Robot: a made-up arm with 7 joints.
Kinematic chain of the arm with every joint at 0, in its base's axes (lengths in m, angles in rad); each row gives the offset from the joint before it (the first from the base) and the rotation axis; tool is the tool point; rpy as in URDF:
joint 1: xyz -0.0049 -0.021 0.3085 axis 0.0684 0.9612 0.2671
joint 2: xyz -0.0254 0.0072 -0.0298 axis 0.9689 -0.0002 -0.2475
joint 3: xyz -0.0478 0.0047 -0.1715 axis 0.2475 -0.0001 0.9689
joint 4: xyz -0.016 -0.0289 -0.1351 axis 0.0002 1 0
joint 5: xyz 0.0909 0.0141 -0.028 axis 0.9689 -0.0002 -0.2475
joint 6: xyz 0.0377 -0.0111 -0.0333 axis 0.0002 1 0
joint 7: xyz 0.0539 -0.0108 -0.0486 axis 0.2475 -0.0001 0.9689
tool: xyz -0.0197 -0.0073 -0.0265 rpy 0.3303 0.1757 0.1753
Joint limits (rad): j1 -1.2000..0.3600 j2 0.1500..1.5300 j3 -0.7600..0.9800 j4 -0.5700..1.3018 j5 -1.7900..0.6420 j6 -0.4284..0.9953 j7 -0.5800..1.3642
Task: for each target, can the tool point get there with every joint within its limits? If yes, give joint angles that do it. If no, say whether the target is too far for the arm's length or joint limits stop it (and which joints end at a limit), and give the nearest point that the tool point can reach.
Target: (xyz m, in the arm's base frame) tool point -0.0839 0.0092 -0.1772
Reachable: yes | joints -0.0173 0.2770 0.2040 1.1037 -0.9023 0.8707 0.1478
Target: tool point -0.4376 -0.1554 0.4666
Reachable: no: joint limits stop it (at a limit: joint 1, joint 2, joint 3, joint 4, joint 5, joint 6, joint 7) | nearest point -0.1686 -0.1352 0.1144 | short by 0.444 m
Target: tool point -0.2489 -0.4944 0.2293
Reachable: no: joint limits stop it (at a limit: joint 1, joint 2, joint 3, joint 4, joint 7) | nearest point -0.1458 -0.1786 0.0793 | short by 0.365 m
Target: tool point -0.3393 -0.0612 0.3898
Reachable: no: joint limits stop it (at a limit: joint 1, joint 3, joint 4, joint 5, joint 6) | nearest point -0.1889 -0.0615 0.0970 | short by 0.329 m
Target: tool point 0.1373 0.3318 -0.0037
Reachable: yes | joints -0.0969 0.8355 0.6791 0.2355 -0.4813 0.1664 0.7841
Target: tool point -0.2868 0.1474 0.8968
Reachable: no: too far | nearest point 0.0211 0.2269 0.5315 | short by 0.484 m
